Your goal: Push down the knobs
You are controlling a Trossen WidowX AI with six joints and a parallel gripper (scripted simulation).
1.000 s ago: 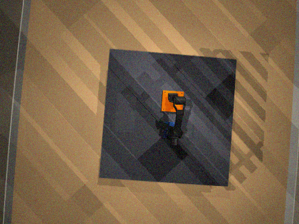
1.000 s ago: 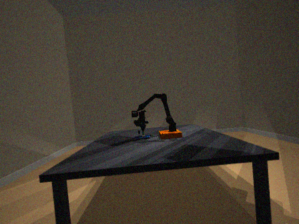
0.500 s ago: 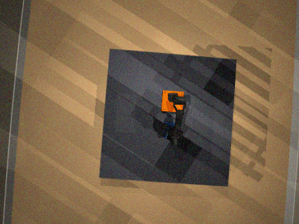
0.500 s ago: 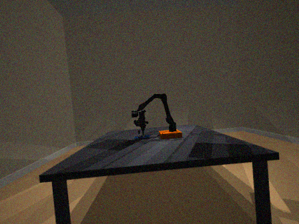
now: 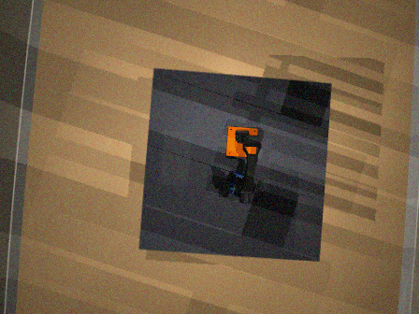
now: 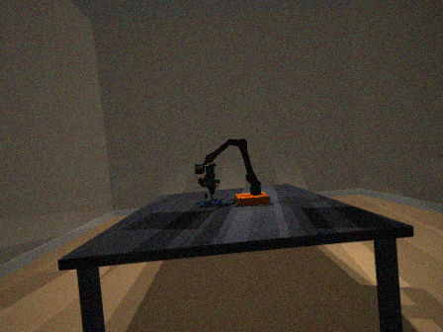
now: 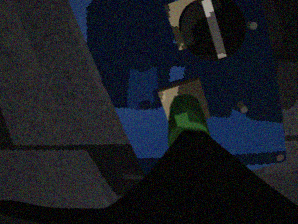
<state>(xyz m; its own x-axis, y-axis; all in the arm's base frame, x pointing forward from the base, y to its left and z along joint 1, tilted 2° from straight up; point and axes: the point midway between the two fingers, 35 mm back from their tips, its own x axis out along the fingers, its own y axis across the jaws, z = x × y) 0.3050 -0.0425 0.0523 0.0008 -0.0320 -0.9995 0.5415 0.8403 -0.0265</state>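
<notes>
My gripper tip is now 1 cm above the green knob.
</notes>
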